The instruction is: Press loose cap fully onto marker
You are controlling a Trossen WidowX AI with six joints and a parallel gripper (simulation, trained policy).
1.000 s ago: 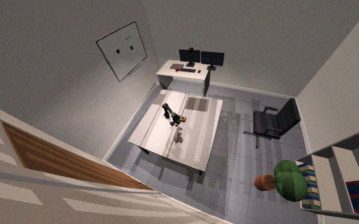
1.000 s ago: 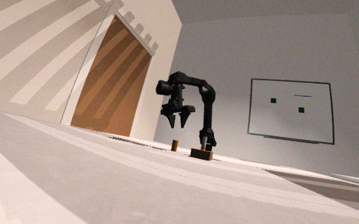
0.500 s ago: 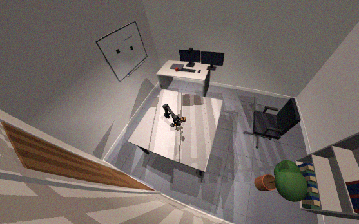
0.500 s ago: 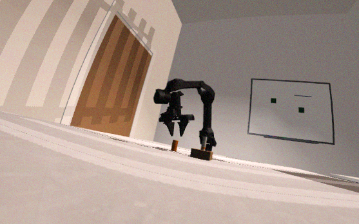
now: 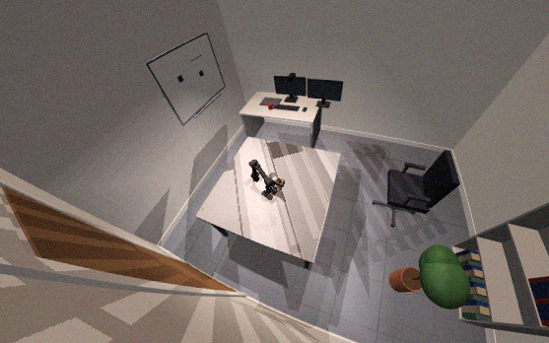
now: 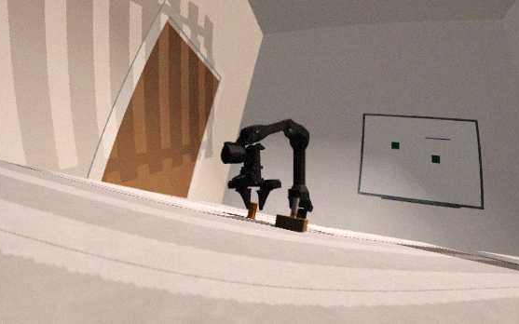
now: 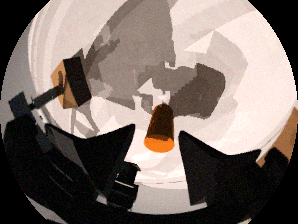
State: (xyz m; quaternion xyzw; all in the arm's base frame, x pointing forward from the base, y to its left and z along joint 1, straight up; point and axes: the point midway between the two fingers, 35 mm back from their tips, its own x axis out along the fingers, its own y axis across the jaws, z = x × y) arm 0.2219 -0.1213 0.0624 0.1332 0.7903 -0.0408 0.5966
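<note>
My gripper tip is now 8 cm short of the brown holder block, 15 cm to the right of it and 1 cm above it. Also, from my gripper tip: orange cap right at my gripper tip.
</note>
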